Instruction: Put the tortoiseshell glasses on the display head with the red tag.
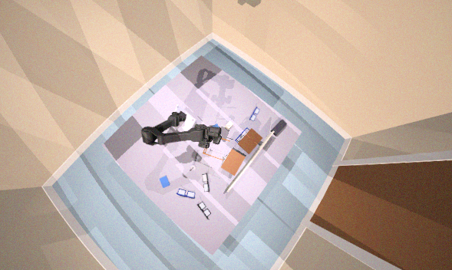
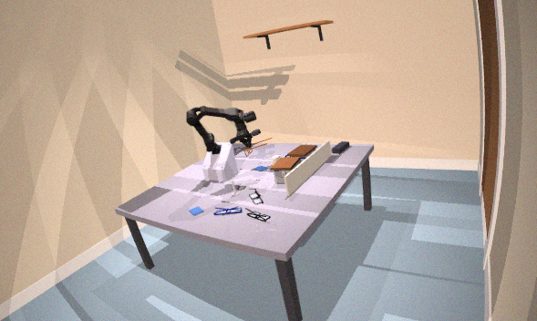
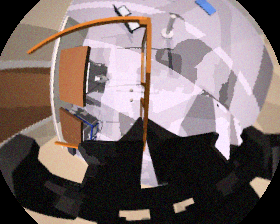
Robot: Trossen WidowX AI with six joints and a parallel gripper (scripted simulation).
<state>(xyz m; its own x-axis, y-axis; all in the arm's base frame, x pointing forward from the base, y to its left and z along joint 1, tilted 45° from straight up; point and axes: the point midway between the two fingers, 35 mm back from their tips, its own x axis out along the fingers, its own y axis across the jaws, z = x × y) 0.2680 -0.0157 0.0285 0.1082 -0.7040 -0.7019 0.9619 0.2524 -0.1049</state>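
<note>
Now: the display head 200 mm ahead of my gripper tip, 20 mm to the right of it and 120 mm below it. From my gripper tip the other things lie so: long beige board 340 mm ahead, 80 mm to the left, 130 mm below; then small stand 240 mm to the right, 160 mm below; then white cube 40 mm ahead, 230 mm to the left, 160 mm below.
</note>
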